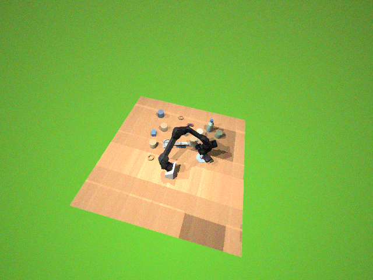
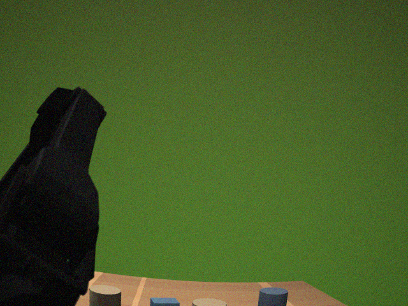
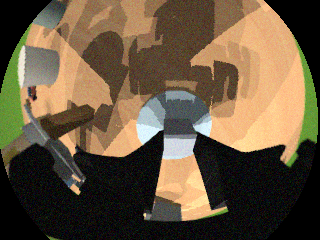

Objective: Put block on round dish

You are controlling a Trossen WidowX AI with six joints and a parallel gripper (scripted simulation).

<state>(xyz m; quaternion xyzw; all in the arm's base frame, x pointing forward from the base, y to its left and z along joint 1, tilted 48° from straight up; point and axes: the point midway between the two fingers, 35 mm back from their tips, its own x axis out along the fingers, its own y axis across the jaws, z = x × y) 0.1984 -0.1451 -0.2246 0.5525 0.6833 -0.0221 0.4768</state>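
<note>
My gripper tip is now right at the grey block. From my gripper tip the other things lie so: grey balance: 22 cm to the left, 10 cm ahead, 2 cm above; pale blue round dish: 2 cm below; cream cylinder: 27 cm ahead, 7 cm to the left, 2 cm above.
</note>
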